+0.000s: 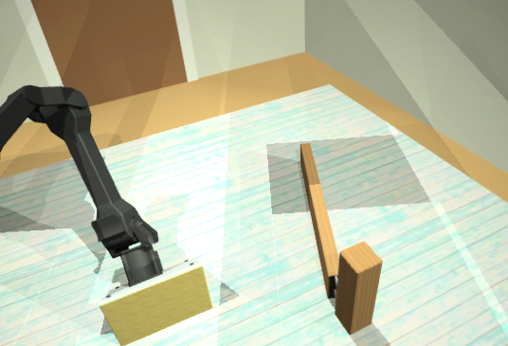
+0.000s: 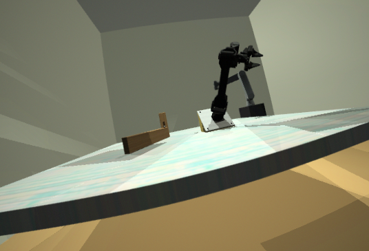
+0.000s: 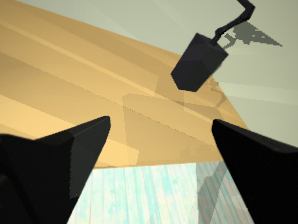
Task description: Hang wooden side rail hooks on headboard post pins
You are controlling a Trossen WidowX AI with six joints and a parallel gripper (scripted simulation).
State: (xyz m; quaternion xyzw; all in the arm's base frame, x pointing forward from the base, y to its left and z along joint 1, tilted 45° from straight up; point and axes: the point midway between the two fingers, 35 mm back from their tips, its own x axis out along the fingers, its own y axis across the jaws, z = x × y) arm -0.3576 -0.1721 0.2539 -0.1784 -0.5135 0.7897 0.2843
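My gripper tip is now 68 cm short of the headboard post, 31 cm to the left of it and 29 cm above it.
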